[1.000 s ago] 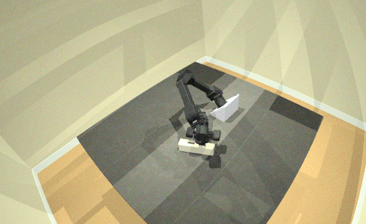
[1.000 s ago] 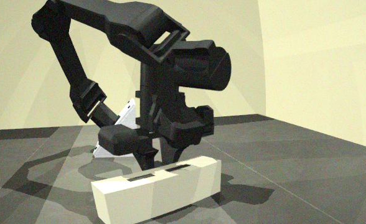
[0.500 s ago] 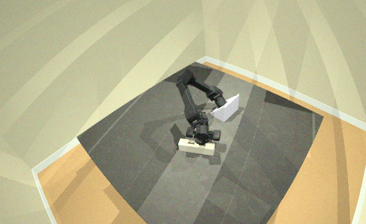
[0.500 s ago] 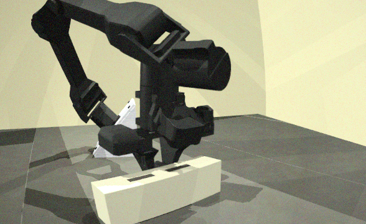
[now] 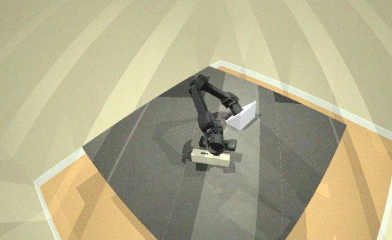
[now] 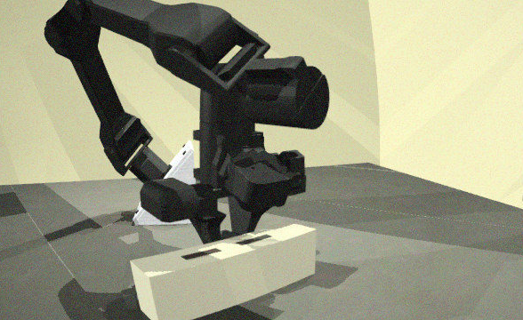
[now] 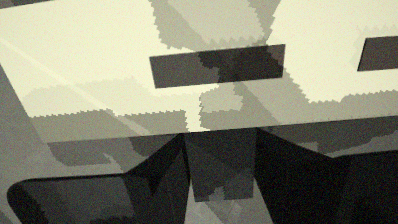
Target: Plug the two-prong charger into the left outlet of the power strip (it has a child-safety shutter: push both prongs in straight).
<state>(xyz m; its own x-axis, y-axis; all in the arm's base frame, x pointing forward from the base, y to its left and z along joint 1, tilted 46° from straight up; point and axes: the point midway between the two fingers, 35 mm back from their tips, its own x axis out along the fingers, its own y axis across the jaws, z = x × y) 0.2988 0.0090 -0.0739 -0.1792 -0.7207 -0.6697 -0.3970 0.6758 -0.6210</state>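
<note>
My gripper tip is 20 mm short of the two-prong charger, 10 mm to the right of it and 10 mm below it.
</note>
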